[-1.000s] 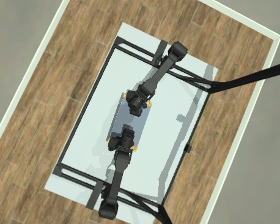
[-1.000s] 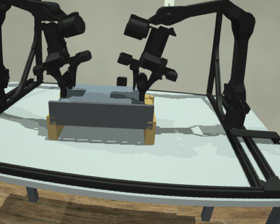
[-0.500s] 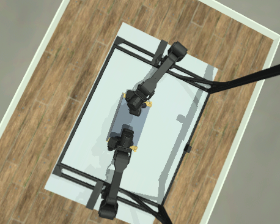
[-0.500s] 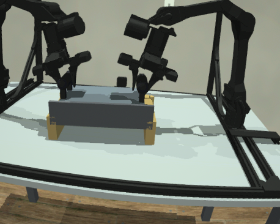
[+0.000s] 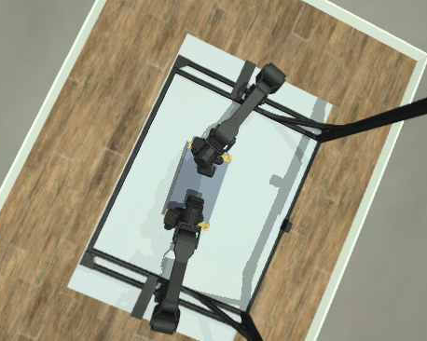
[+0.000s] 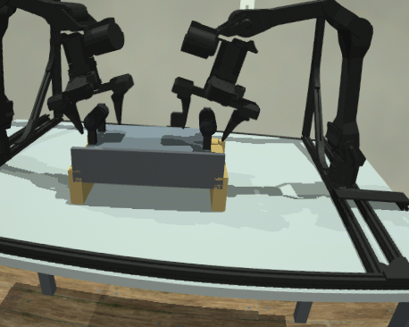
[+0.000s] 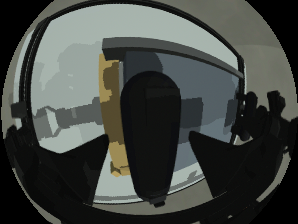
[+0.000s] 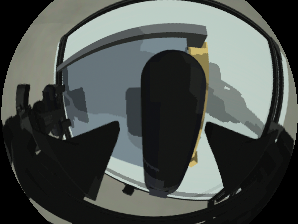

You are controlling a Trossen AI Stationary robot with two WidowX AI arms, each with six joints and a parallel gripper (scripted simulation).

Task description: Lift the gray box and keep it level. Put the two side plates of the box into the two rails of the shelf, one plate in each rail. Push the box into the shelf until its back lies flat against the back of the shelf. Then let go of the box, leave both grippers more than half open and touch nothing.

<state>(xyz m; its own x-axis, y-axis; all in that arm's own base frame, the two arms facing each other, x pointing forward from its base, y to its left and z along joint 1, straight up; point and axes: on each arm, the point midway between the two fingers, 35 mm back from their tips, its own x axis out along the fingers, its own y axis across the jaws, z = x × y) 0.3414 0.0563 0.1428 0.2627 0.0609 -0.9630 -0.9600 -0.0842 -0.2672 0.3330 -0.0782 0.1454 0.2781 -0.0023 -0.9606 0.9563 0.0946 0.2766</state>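
Right now the gray box is 10 mm behind my right hand, 120 mm to the left of it and 50 mm below it. The rest, counted from my right hand: gray back plate: 90 mm ahead, 130 mm to the left, 80 mm below.
My left hand is 1 cm short of the gray box, 12 cm to the left of it and 5 cm above it. From my left hand the other things lie so: gray back plate 11 cm ahead, 11 cm to the right, 7 cm below.
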